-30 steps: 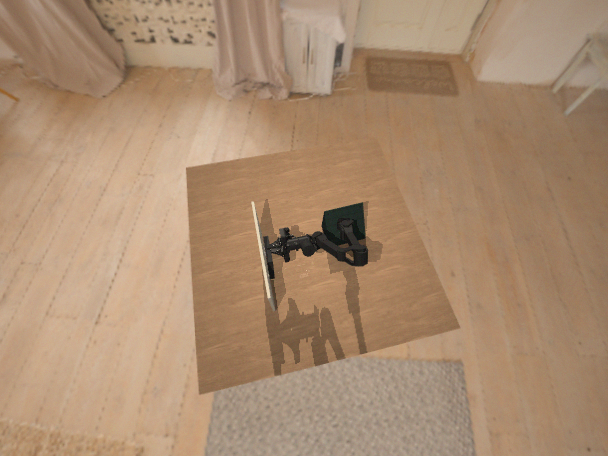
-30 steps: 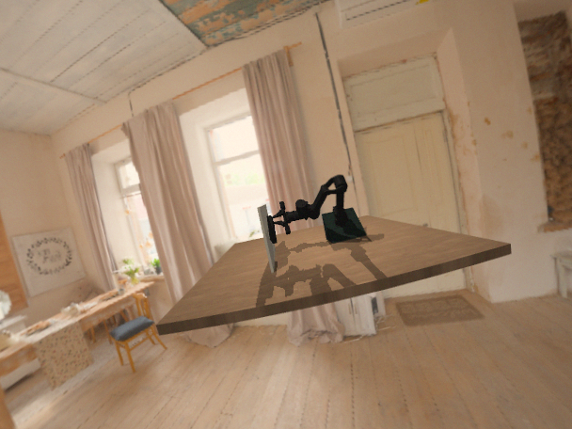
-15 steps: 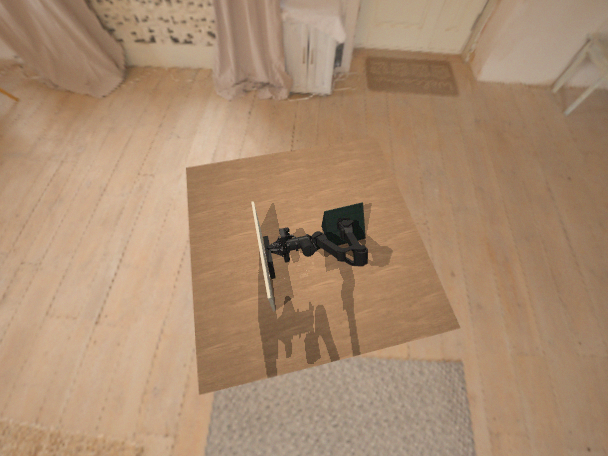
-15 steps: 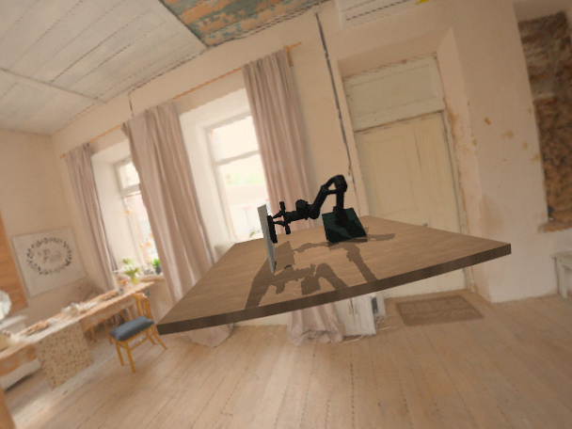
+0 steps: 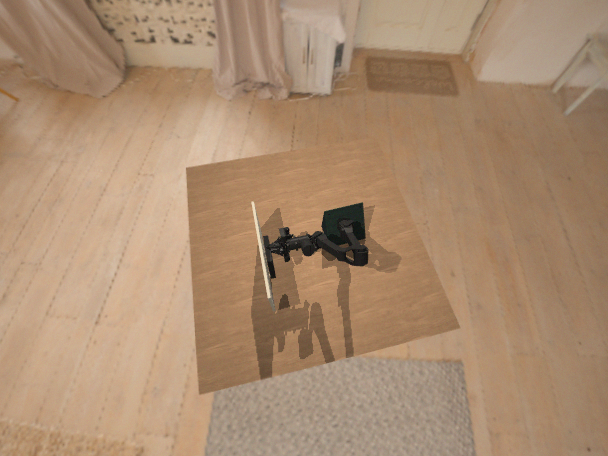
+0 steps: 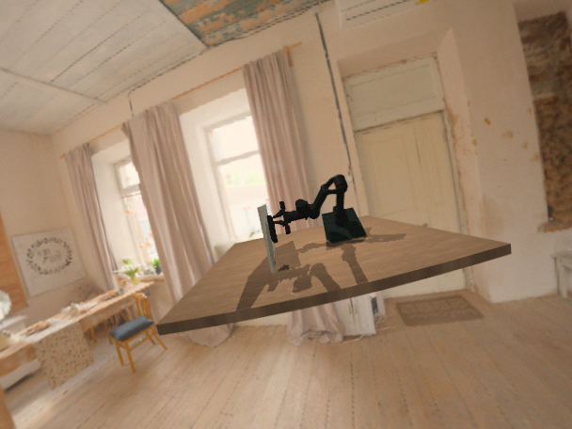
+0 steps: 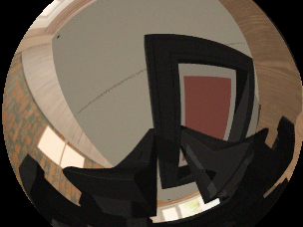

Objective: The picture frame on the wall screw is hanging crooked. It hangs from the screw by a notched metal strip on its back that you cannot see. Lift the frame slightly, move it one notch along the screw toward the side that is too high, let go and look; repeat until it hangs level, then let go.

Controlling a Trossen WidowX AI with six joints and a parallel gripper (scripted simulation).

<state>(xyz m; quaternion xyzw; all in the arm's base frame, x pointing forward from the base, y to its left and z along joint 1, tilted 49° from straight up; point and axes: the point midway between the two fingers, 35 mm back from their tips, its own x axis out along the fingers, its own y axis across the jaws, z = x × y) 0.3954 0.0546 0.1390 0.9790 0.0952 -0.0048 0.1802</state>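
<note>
The picture frame is 5 cm below my gripper tip and 2 cm to the left of it. Round my gripper tip: wall panel 6 cm below, 2 cm to the left, 2 cm ahead.
</note>
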